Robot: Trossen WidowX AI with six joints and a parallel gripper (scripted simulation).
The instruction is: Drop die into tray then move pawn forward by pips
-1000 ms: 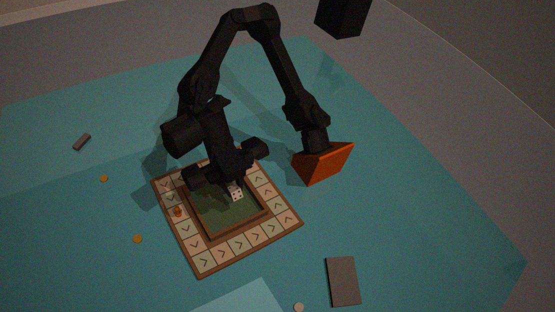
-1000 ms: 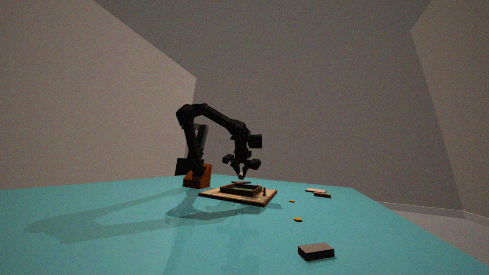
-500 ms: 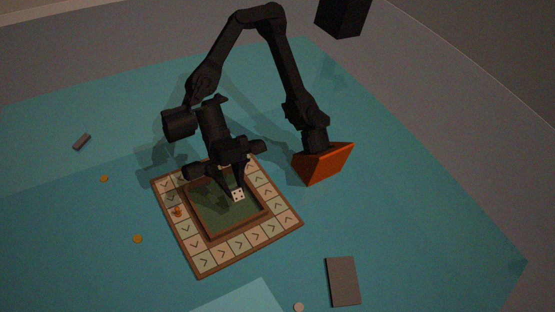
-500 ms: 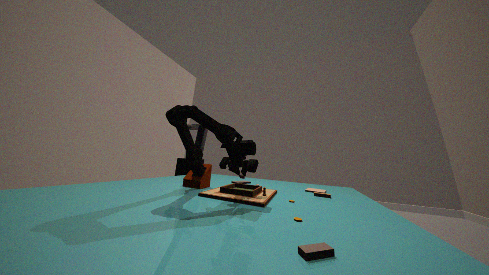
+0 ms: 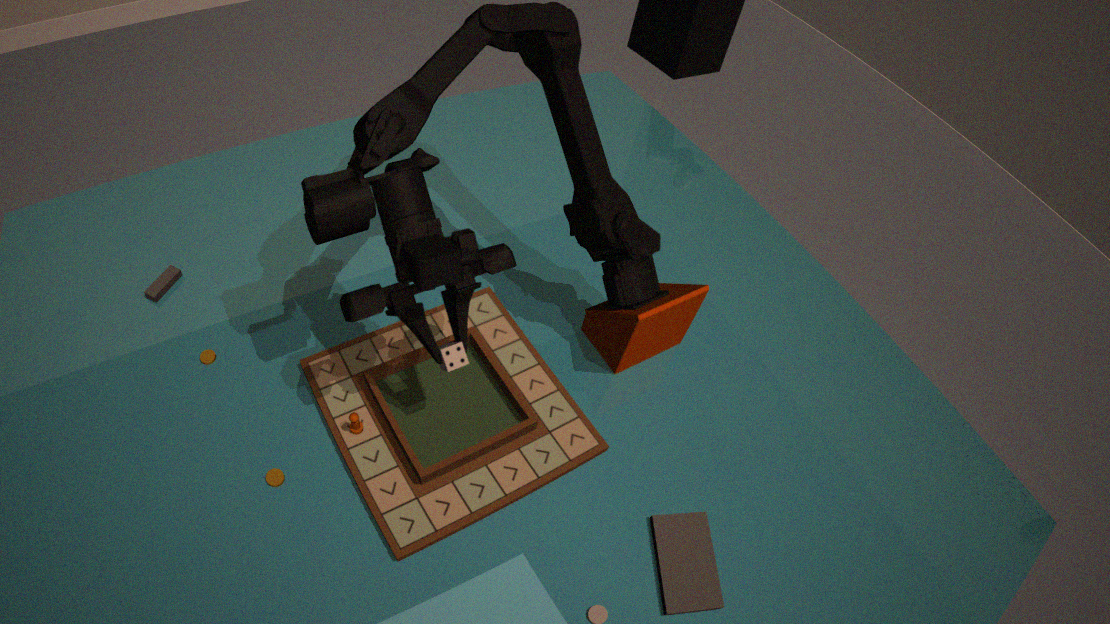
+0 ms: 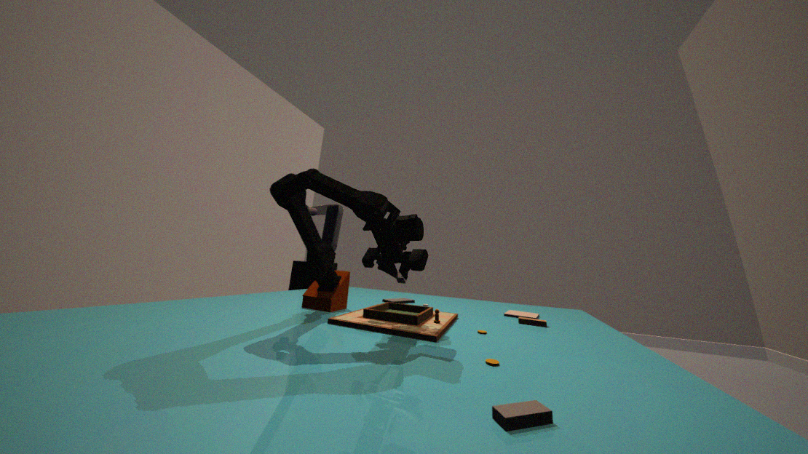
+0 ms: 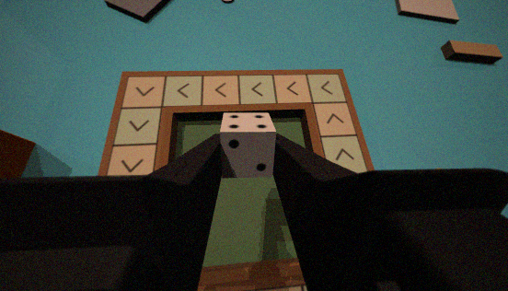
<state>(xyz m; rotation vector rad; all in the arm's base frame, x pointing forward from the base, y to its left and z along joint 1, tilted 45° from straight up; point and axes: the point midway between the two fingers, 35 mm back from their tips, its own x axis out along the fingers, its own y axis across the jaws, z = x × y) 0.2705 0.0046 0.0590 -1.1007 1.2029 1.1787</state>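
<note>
Right now the white die is right at my gripper tip. Also, from my gripper tip: orange pawn (110 mm ahead, 90 mm below, 30 mm to the right); then green dice tray (110 mm below); then white disc (300 mm to the left, 120 mm below).
</note>
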